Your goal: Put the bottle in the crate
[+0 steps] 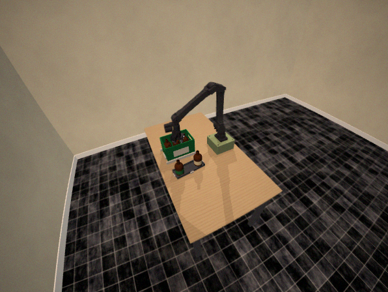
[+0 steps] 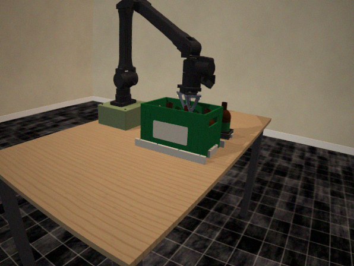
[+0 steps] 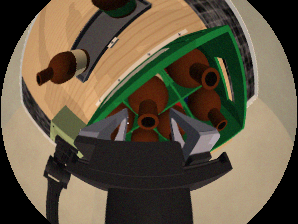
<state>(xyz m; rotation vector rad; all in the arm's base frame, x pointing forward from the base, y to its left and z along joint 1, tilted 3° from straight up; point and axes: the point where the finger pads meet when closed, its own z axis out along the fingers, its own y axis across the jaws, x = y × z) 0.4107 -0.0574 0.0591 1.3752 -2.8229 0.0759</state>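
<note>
My gripper is now 70 mm above the brown bottle. Also, from my hand: green crate 40 mm to the right, 70 mm below; then dark tray 10 mm behind, 190 mm to the left, 140 mm below.
</note>
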